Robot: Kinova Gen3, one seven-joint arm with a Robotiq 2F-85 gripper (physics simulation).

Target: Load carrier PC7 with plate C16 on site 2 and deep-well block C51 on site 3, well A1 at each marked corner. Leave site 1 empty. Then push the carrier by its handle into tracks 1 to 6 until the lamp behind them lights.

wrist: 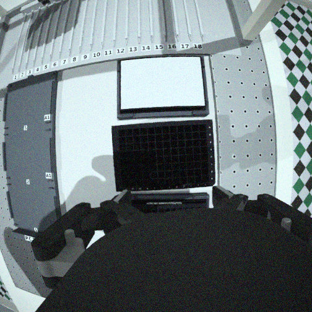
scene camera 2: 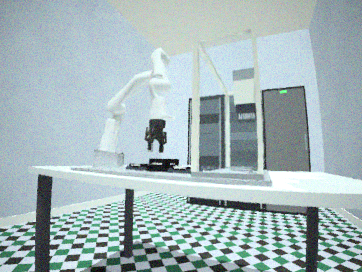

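Note:
The grey carrier (wrist: 30,150) lies at the left in the wrist view, with site labels and A1 marks; sites 3 and 2 show bare and site 1 shows partly. Its handle end is partly hidden by my gripper. A tall black block with a grid of wells (wrist: 162,156) (scene camera 2: 164,163) stands mid-table. Behind it is a white-topped plate (wrist: 162,82) in a dark holder. A dark plate (wrist: 170,204) shows in front of the block, partly hidden. Identity labels are unreadable. My gripper (wrist: 171,197) (scene camera 2: 155,150) is open and empty, pointing down above the plates. Numbered tracks 1 to 6 (wrist: 37,47) lie beyond the carrier.
Tracks 7 to 18 (wrist: 135,25) continue rightward. A perforated grey plate (wrist: 243,120) lies right of the plates. A pale frame post (scene camera 2: 195,110) (wrist: 262,20) rises near the tracks. A head with a row of tips (scene camera 2: 246,116) hangs inside the frame. Dark cabinets (scene camera 2: 286,135) stand behind.

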